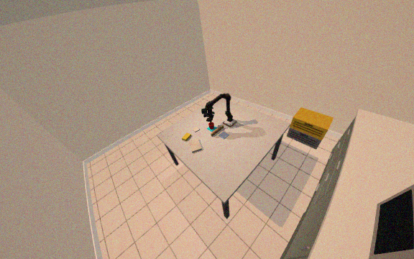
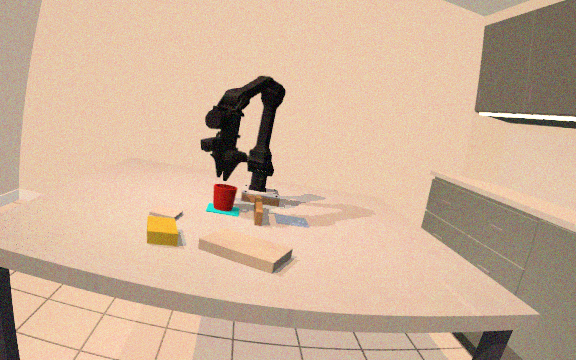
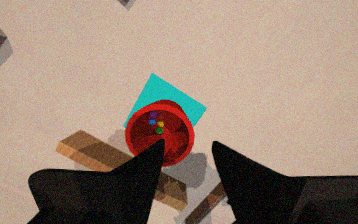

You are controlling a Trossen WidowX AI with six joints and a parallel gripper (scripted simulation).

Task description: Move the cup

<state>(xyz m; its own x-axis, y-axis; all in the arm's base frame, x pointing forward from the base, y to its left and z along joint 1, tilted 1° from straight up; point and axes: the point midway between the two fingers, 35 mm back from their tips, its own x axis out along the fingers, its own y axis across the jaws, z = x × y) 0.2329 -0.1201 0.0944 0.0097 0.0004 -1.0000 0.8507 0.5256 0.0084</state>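
Now: the red cup 2 cm ahead of my gripper tip, 2 cm to the left of it and 5 cm below it. Also, from my gripper tip: cyan pad: 2 cm ahead, 2 cm to the left, 10 cm below; wooden t-shaped bar: 2 cm ahead, 13 cm to the left, 8 cm below; blue-grey pad: 2 cm ahead, 24 cm to the left, 10 cm below.
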